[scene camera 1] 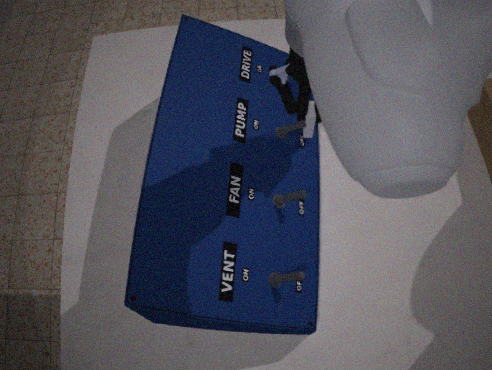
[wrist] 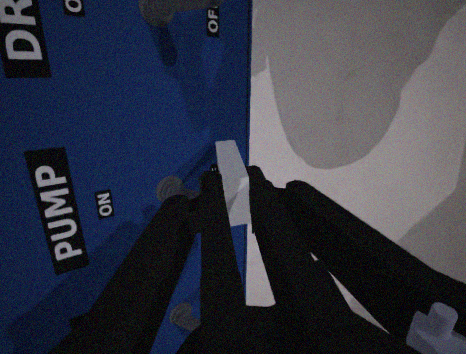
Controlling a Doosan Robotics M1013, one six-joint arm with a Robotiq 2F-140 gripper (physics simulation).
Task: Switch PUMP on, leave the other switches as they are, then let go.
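Frame: origin at the arm's base, x ahead, y left, z up, level; millimetres.
Where they show: gripper, between the fingertips: (scene camera 1: pixel 307 130) (wrist: pixel 226 158).
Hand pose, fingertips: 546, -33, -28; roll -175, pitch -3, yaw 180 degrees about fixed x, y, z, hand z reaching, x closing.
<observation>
After its pixels a point has its place, as x, y, z.
The blue panel (scene camera 1: pixel 175 115) {752, -4, 61} (wrist: pixel 110 115) {617, -78, 0} carries labelled lever switches. The PUMP switch (scene camera 1: pixel 290 129) {579, -12, 5} (wrist: pixel 170 188) {590, -23, -4} has its grey lever pointing to the OFF side, its tip beside or behind the fingers. The FAN switch (scene camera 1: pixel 289 198) {589, 106, 6} (wrist: pixel 183 316) {599, 96, -5} and VENT switch (scene camera 1: pixel 286 278) {600, 225, 7} also point to OFF. The DRIVE switch (wrist: pixel 159 11) {579, -133, -4} points to its OFF label in the wrist view; the arm hides it in the scene view. My gripper (scene camera 1: pixel 310 120) {546, -32, -28} (wrist: pixel 226 158) {546, -32, -28} is shut and empty, its pale fingertips at the panel's OFF-side edge by the PUMP lever. Whether they touch it is unclear.
The panel lies on a white surface (scene camera 1: pixel 380 260) {420, 177, -108} (wrist: pixel 370 200) {355, 71, -108}. The grey arm (scene camera 1: pixel 395 110) {563, 204, 360} hangs over the panel's upper right side in the scene view. Shadows fall across the panel. Tiled floor (scene camera 1: pixel 30 150) shows at the left.
</observation>
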